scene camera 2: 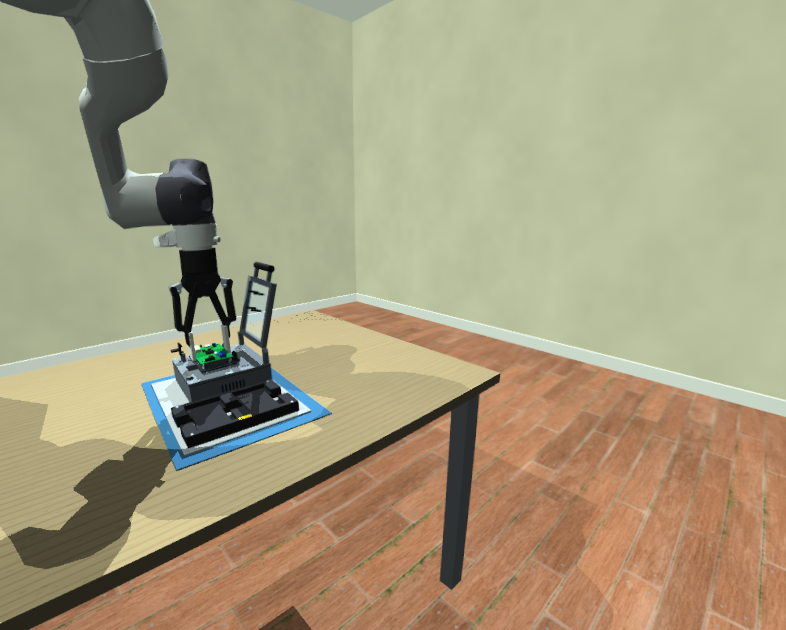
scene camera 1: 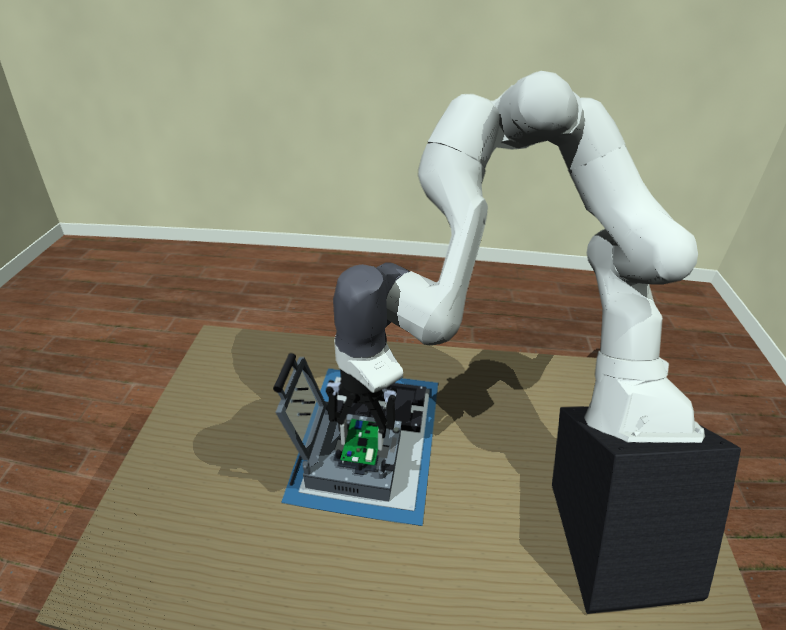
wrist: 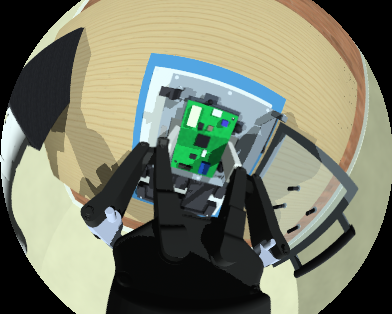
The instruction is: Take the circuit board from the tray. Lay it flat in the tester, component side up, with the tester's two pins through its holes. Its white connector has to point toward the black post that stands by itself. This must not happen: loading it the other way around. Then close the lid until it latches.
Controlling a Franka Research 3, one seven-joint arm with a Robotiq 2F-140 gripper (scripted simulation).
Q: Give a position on a tester lid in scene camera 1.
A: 298, 423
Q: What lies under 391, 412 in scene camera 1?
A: The gripper.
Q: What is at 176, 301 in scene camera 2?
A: The gripper.
